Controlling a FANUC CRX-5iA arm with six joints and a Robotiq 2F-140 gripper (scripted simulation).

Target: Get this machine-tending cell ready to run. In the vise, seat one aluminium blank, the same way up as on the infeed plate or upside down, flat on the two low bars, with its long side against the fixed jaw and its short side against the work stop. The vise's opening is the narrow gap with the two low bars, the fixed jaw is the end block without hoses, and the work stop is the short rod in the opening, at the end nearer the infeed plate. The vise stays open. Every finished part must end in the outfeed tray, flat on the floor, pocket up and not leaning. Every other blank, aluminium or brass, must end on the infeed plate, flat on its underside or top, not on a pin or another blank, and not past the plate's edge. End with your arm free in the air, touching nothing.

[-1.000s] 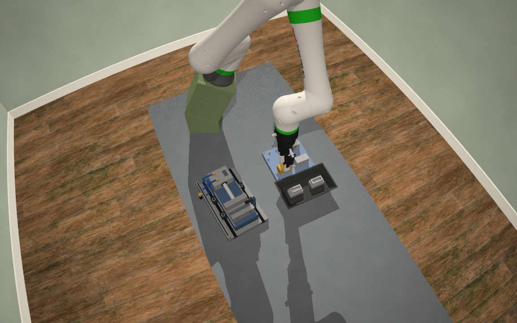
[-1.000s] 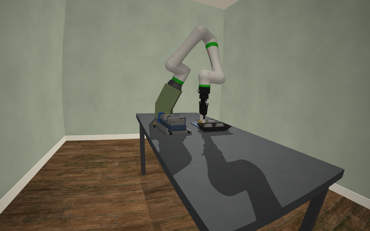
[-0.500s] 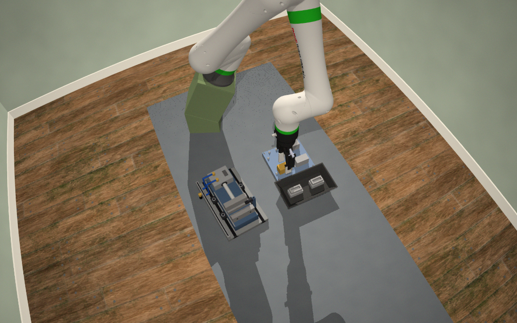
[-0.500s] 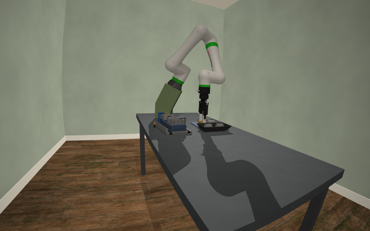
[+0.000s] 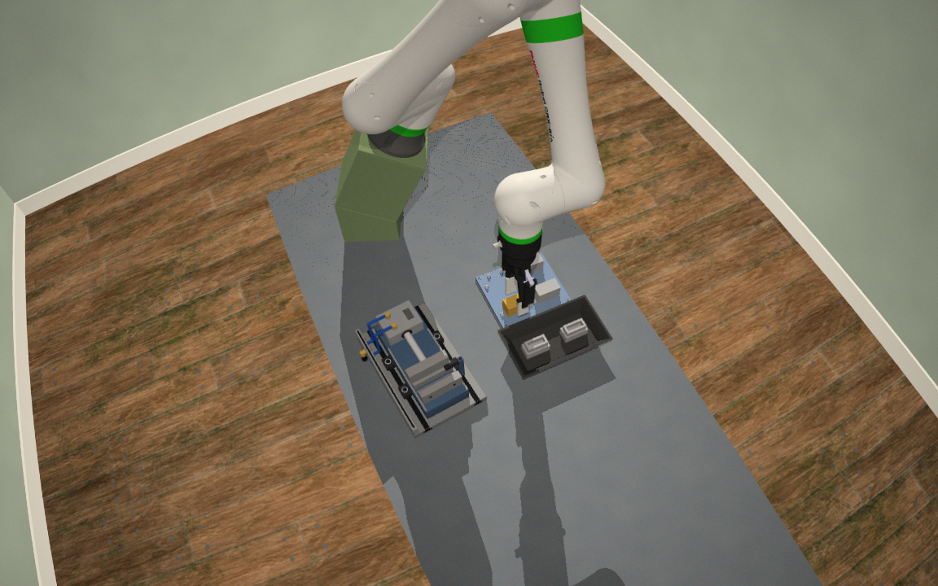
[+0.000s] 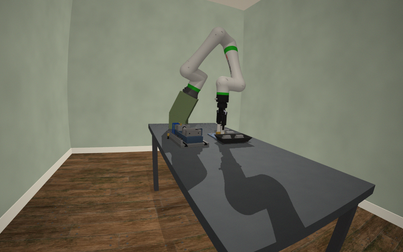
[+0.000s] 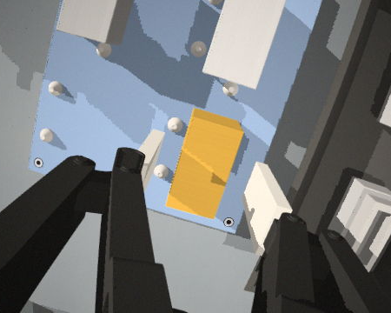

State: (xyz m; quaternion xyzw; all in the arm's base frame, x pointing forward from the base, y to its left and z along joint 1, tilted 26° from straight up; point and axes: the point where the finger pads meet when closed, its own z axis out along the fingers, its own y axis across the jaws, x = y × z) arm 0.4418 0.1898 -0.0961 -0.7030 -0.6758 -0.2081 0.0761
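My hand is 40 mm above the brass blank. Round my hand: infeed plate (40 mm behind, 40 mm to the left, 60 mm below); work stop rod (120 mm ahead, 220 mm to the right, 20 mm above); piston rod (40 mm ahead, 280 mm to the right, 10 mm above).
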